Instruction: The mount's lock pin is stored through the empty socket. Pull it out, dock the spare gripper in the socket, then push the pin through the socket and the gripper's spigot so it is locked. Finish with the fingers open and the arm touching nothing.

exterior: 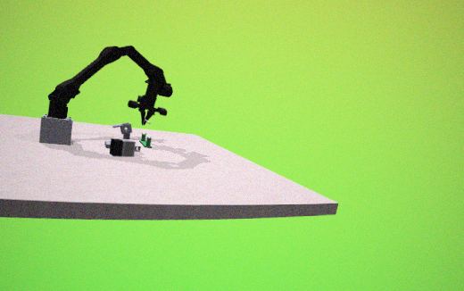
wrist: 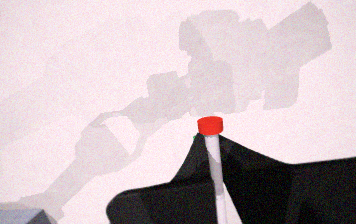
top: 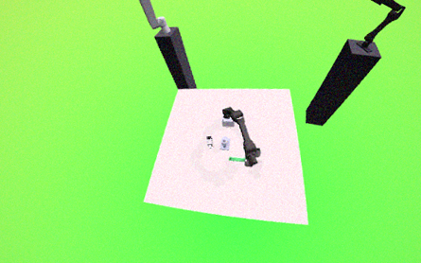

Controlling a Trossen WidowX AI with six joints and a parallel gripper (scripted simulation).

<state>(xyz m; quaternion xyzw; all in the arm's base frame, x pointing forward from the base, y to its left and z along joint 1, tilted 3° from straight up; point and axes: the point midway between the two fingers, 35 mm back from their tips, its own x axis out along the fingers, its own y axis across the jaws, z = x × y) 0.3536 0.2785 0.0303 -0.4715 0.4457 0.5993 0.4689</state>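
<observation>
Now: the green rest 2 cm ahead of my gripper tip, 10 cm to the right of it and 5 cm below it. Round my gripper tip: spare gripper: 7 cm behind, 38 cm to the right, 5 cm below; grey mount: 9 cm behind, 24 cm to the right, 3 cm below.
</observation>
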